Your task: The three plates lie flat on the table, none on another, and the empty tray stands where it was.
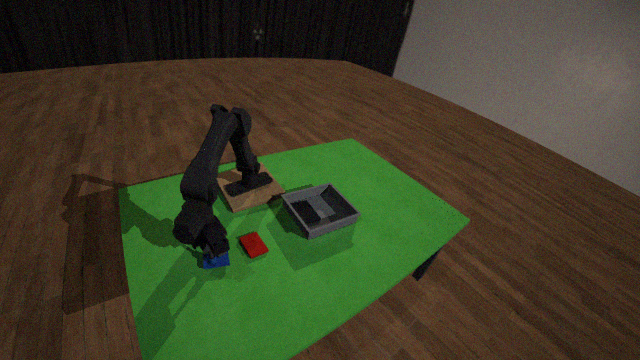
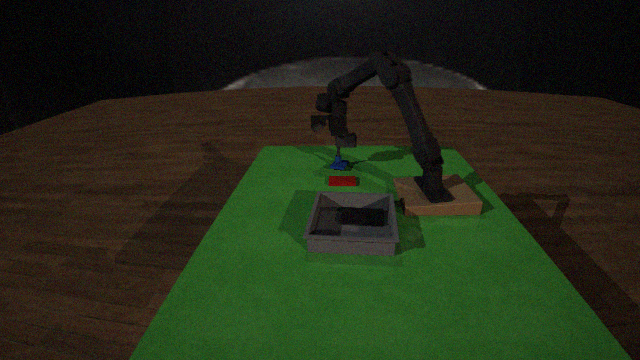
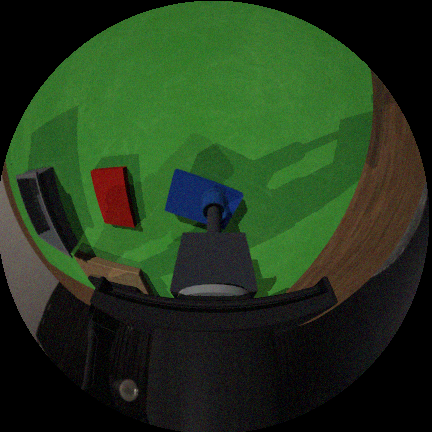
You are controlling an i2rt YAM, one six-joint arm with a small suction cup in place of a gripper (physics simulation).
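Pixels of known places: hand, its tool point: [image 1: 213, 263] [image 2: 338, 164] [image 3: 213, 195]; arm's base, origin of its link: [image 1: 249, 184] [image 2: 431, 189].
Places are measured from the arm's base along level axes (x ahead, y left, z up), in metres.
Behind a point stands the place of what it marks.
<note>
My suction cup [image 1: 209, 251] {x 0.286, y -0.292, z -0.022 m} [image 2: 338, 156] {x 0.286, y -0.292, z -0.022 m} [image 3: 213, 198] sits on a blue plate [image 1: 218, 261] {x 0.294, y -0.276, z -0.011 m} [image 2: 338, 165] {x 0.286, y -0.255, z -0.011 m} [image 3: 184, 196] {x 0.288, y -0.259, z -0.011 m} and holds it very low over the green mat [image 1: 313, 286] {x 0.522, y -0.071, z -0.029 m}, left of the tray. I cannot tell whether the plate touches the mat. A red plate [image 1: 253, 244] {x 0.284, y -0.142, z -0.019 m} [image 2: 342, 181] {x 0.281, y -0.124, z -0.019 m} [image 3: 112, 196] {x 0.286, y -0.146, z -0.019 m} lies flat on the mat between the blue plate and the grey tray [image 1: 331, 226] {x 0.376, y 0.136, z 0.000 m} [image 2: 351, 246] {x 0.291, y 0.281, z -0.005 m} [image 3: 51, 238] {x 0.176, y 0.191, z 0.004 m}. A dark plate [image 1: 305, 211] {x 0.245, y 0.117, z -0.017 m} [image 2: 361, 216] {x 0.247, y 0.123, z -0.016 m} lies inside the tray.
The arm's wooden base block [image 1: 250, 200] {x 0.087, y -0.043, z -0.008 m} [image 2: 447, 208] {x -0.010, y 0.120, z -0.005 m} [image 3: 116, 273] {x 0.084, y -0.057, z -0.009 m} stands behind the tray. The mat's left edge and the brown wooden floor [image 3: 386, 193] lie close beyond the blue plate.
</note>
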